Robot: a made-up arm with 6 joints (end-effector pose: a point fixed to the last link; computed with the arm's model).
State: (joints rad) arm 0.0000 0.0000 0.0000 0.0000 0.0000 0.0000
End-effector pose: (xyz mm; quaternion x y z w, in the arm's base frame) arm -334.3 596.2 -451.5 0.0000 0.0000 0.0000 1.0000
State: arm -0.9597 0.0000 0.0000 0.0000 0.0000 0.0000
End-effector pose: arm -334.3 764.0 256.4 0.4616 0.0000 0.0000 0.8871
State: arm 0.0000 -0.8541 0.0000 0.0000 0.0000 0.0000
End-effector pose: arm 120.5 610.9 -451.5 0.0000 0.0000 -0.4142 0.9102
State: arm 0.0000 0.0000 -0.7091 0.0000 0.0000 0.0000
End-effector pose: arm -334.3 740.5 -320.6 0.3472 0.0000 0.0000 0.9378
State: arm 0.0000 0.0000 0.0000 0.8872 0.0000 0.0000
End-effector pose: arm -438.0 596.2 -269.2 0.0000 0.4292 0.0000 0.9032
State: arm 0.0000 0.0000 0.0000 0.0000 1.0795 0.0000
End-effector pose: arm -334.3 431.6 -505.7 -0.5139 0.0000 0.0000 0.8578
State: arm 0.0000 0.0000 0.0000 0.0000 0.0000 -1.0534
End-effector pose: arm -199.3 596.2 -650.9 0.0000 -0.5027 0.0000 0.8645
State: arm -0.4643 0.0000 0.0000 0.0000 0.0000 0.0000
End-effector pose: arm -334.3 763.8 -130.0 0.2301 0.0000 0.0000 0.9732
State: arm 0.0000 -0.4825 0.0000 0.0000 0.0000 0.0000
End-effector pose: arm -78.0 653.0 -451.5 0.0000 0.0000 -0.2389 0.9710
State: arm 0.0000 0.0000 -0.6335 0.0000 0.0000 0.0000
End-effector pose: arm -334.3 730.0 -339.0 0.3115 0.0000 0.0000 0.9503
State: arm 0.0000 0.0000 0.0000 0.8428 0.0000 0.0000
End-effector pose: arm -437.0 596.2 -280.0 0.0000 0.4090 0.0000 0.9125
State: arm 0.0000 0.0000 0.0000 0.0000 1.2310 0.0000
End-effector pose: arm -334.3 407.2 -498.2 -0.5774 0.0000 0.0000 0.8165
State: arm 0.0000 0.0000 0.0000 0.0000 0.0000 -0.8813
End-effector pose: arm -234.7 596.2 -629.9 0.0000 -0.4265 0.0000 0.9045
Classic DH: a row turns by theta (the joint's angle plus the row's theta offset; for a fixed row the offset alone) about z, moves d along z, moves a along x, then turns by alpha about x. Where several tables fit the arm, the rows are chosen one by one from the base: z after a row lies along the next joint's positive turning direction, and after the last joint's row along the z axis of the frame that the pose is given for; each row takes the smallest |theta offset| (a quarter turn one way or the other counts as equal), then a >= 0, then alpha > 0; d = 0 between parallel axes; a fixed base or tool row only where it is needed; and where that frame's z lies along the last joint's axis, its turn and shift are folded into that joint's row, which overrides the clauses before.
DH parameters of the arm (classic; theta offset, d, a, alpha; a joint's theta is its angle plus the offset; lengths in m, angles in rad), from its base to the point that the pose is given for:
base (fixed): -1.5708 0.0637 0 1.5708
joint 1: 0 0.0908 -0.1038 -1.5708
joint 2: 0 -0.2549 -0.3877 1.5708
joint 3: -1.5708 0.1035 0.06 1.5708
joint 4: 0 -0.0228 0.09 -1.5708
joint 5: 0 -0.099 0.0939 1.5708
joint 6: 1.5708 0.1275 0.239 -1.5708
tool (fixed): 3.1416 -0.0164 0 0

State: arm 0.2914 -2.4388 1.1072 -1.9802 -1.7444 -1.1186
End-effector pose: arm 331.2 -249.3 -417.3 -0.2548 -0.6931 -0.0443 0.6729
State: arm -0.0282 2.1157 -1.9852 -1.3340 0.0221 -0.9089
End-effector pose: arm -669.1 63.1 -25.3 0.6137 0.0734 -0.1551 0.7707
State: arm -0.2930 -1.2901 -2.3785 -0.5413 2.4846 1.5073
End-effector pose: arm 511.3 191.7 30.5 0.5959 0.6569 -0.3761 0.2683
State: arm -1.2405 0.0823 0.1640 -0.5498 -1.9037 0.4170
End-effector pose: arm -345.4 453.9 334.6 0.9063 -0.2197 0.3424 0.1143
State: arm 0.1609 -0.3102 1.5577 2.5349 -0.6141 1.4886
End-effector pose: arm -120.3 287.8 -242.6 -0.5603 -0.3717 0.7204 0.1700
